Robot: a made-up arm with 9 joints.
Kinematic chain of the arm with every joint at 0, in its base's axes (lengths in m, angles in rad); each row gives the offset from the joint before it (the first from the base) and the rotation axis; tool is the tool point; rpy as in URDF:
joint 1: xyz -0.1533 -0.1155 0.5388 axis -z
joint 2: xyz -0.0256 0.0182 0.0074 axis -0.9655 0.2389 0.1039
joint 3: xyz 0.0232 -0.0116 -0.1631 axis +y
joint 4: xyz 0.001 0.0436 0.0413 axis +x
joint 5: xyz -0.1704 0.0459 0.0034 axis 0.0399 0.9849 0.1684
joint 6: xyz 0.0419 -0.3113 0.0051 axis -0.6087 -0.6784 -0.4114
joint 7: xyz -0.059 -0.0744 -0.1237 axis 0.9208 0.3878 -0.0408
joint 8: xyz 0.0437 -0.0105 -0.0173 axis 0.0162 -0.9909 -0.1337
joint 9: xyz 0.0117 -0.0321 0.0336 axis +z
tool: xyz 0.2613 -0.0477 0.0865 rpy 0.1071 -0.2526 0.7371
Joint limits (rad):
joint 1: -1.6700..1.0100
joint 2: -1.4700..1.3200
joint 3: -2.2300..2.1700
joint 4: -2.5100..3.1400
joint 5: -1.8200..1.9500
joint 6: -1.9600..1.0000
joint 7: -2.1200..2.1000
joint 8: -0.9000..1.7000
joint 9: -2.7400..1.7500
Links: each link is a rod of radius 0.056 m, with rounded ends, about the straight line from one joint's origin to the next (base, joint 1, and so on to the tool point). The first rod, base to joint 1, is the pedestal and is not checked.
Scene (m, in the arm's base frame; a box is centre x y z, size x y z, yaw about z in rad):
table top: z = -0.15
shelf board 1: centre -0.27 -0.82 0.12 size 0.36 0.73 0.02 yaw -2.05
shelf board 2: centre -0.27 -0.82 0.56 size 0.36 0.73 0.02 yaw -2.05
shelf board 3: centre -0.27 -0.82 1 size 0.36 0.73 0.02 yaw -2.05
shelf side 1: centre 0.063 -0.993 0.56 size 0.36 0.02 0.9 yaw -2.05
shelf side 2: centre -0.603 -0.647 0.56 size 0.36 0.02 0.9 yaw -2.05
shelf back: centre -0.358 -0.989 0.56 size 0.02 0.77 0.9 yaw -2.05
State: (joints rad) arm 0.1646 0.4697 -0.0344 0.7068 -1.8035 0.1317 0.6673 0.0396 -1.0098
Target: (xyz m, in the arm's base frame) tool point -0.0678 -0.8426 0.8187
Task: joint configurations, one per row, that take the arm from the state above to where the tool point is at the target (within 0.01 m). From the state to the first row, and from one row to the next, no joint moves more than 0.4 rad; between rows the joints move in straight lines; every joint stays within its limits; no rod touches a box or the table.
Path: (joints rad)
1: -0.1342 0.3201 -0.3707 0.5359 -1.6536 0.2742 0.9538 -0.1389 -1.1756
2: -0.4331 0.1705 -0.7071 0.3650 -1.5038 0.4168 1.2404 -0.3175 -1.3413
3: -0.7319 0.0209 -1.0434 0.1941 -1.3539 0.5593 1.5269 -0.4960 -1.5071
4: -1.0307 -0.1288 -1.3797 0.0232 -1.2040 0.7019 1.8135 -0.6745 -1.6728
5: -1.3295 -0.2784 -1.7160 -0.1477 -1.0541 0.8444 2.1000 -0.8531 -1.8386
6: -1.1002 0.1016 -1.5584 -0.0454 -1.2156 0.4903 1.9229 -0.7072 -1.5695
7: -0.8709 0.4815 -1.4007 0.0569 -1.3771 0.1362 1.7459 -0.5613 -1.3005
8: -0.6416 0.8614 -1.2431 0.1591 -1.5385 -0.2178 1.5688 -0.4154 -1.0314
9: -0.4122 1.2413 -1.0854 0.2614 -1.7000 -0.5719 1.3917 -0.2695 -0.7624
10: -0.3668 1.2041 -0.7994 0.3740 -1.7400 -0.2417 1.1525 -0.1791 -0.8451
11: -0.3213 1.1668 -0.5133 0.4866 -1.7800 0.0886 0.9133 -0.0887 -0.9278
12: -0.2758 1.1295 -0.2273 0.5991 -1.8200 0.4189 0.6740 0.0017 -1.0105

